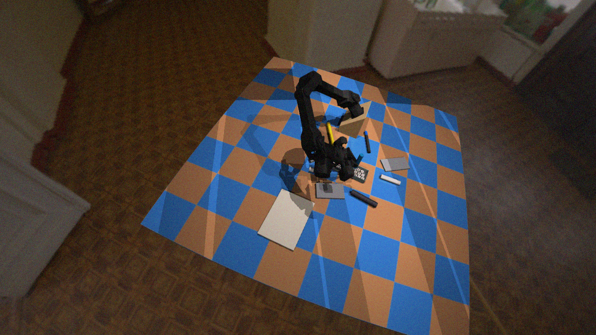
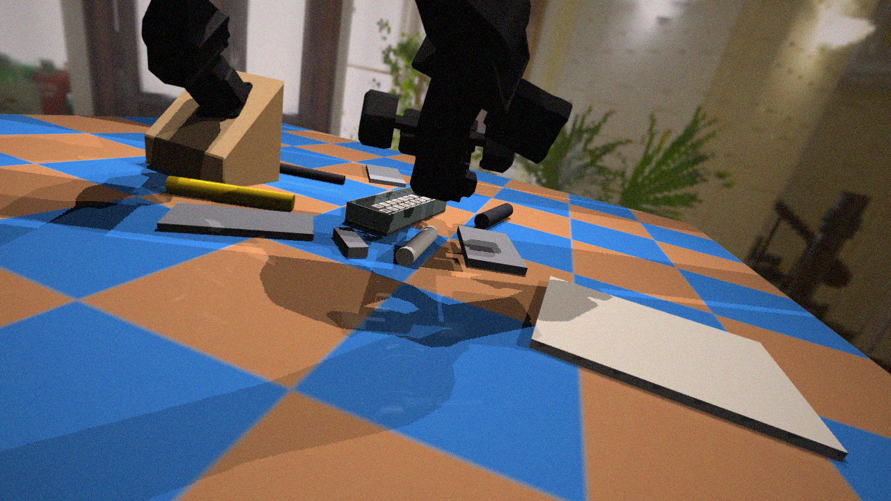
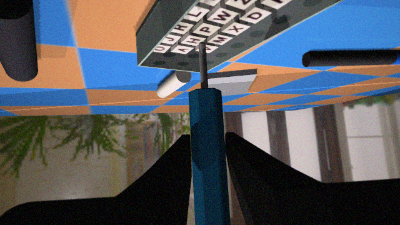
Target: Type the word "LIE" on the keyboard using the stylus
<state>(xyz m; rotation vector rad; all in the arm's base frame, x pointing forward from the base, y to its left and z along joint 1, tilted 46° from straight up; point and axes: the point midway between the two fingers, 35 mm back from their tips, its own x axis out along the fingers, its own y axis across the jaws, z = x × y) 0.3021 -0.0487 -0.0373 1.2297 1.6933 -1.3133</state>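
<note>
Now: gripper tip 70 mm above the L key. Also, from my gripper tip: small grey block 180 mm to the right, 80 mm below, 40 mm behind; then stylus 10 mm below; then black cylinder 110 mm ahead, 80 mm below, 60 mm to the left.
</note>
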